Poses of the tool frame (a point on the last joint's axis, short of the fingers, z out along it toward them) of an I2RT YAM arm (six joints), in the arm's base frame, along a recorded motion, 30 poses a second.
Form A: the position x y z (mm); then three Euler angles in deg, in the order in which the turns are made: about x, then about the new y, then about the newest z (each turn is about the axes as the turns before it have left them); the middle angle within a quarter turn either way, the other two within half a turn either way.
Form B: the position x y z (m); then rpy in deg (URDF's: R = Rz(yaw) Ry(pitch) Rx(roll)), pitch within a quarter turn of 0, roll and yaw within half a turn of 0. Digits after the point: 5 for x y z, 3 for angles.
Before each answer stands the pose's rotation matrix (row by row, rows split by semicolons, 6 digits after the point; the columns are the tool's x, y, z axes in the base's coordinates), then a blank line. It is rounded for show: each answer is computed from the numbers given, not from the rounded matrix.
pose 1, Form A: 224.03 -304.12 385.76 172.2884 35.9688 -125.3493
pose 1, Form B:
-0.468250 0.660128 0.587345; 0.762665 0.637611 -0.108602; -0.446189 0.397094 -0.802017

0.22403 -0.30412 0.38576 153.659 26.499 121.548
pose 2, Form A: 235.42 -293.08 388.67 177.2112 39.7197 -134.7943
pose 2, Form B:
-0.541936 0.545841 0.639032; 0.686894 0.725793 -0.037424; -0.484233 0.418666 -0.768269

0.23542 -0.29308 0.38867 151.412 28.962 128.272
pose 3, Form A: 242.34 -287.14 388.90 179.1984 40.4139 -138.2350
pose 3, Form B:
-0.567901 0.507138 0.648305; 0.659247 0.751851 -0.010652; -0.492831 0.421344 -0.761307

0.24234 -0.28714 0.38890 151.038 29.527 130.743
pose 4, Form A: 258.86 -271.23 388.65 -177.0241 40.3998 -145.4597
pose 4, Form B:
-0.627302 0.431783 0.648117; 0.593938 0.803539 0.039536; -0.503717 0.409742 -0.760514

0.25886 -0.27123 0.38865 151.686 30.246 136.565
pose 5, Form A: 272.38 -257.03 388.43 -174.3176 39.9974 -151.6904
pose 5, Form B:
-0.674450 0.363299 0.642753; 0.527935 0.845891 0.075852; -0.516142 0.390490 -0.762309

0.27238 -0.25703 0.38843 152.876 31.074 141.947
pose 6, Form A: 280.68 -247.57 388.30 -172.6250 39.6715 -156.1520
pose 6, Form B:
-0.704000 0.311206 0.638385; 0.475915 0.873924 0.098803; -0.527152 0.373375 -0.763350

0.28068 -0.24757 0.38830 153.936 31.813 145.941
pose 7, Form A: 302.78 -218.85 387.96 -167.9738 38.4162 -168.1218
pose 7, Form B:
-0.766741 0.161273 0.621369; 0.328010 0.930461 0.163253; -0.551832 0.328988 -0.766321

0.30278 -0.21885 0.38796 156.766 33.493 156.839
